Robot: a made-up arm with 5 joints. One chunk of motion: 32 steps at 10 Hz.
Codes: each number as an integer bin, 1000 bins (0 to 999) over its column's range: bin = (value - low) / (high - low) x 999, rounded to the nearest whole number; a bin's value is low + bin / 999 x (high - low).
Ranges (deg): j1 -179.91..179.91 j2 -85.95..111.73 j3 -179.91..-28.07 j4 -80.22..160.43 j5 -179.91..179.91
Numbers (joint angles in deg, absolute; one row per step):
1: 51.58 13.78 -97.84 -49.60 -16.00
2: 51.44 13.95 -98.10 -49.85 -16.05
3: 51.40 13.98 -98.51 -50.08 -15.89
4: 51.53 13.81 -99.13 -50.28 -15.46
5: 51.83 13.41 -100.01 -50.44 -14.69
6: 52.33 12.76 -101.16 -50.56 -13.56
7: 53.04 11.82 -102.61 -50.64 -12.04
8: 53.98 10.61 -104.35 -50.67 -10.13
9: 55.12 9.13 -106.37 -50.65 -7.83
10: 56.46 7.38 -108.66 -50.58 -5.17
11: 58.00 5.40 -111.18 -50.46 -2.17
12: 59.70 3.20 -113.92 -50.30 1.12
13: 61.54 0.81 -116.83 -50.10 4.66
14: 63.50 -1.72 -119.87 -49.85 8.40
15: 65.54 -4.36 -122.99 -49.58 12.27
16: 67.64 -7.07 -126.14 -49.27 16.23
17: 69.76 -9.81 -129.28 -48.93 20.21
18: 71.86 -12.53 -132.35 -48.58 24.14
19: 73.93 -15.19 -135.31 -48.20 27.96
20: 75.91 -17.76 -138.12 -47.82 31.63
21: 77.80 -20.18 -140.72 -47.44 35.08
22: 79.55 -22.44 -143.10 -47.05 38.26
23: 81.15 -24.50 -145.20 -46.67 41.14
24: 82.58 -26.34 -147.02 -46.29 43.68
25: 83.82 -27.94 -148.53 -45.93 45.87
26: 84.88 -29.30 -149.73 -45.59 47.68
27: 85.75 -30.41 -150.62 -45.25 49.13
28: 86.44 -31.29 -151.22 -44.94 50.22
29: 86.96 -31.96 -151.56 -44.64 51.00
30: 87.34 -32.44 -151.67 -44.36 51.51
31: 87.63 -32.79 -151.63 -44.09 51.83
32: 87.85 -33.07 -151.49 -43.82 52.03
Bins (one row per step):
1: 643 504 540 127 455
2: 642 505 538 126 455
3: 642 505 536 125 455
4: 643 504 531 124 457
5: 643 502 526 124 459
6: 645 499 518 123 462
7: 647 494 509 123 466
8: 649 488 497 123 471
9: 653 480 484 123 478
10: 656 472 469 123 485
11: 661 462 452 124 493
12: 665 451 434 124 503
13: 670 438 415 125 512
14: 676 426 395 126 523
15: 681 412 374 127 534
16: 687 399 354 128 545
17: 693 385 333 130 556
18: 699 371 313 131 567
19: 705 358 293 133 577
20: 710 345 275 135 587
21: 716 332 258 136 597
22: 720 321 242 138 606
23: 725 311 228 139 614
24: 729 301 216 141 621
25: 732 293 206 142 627
26: 735 286 199 144 632
27: 738 281 193 145 636
28: 739 276 189 146 639
29: 741 273 187 148 641
30: 742 270 186 149 643
31: 743 269 186 150 643
32: 743 267 187 151 644

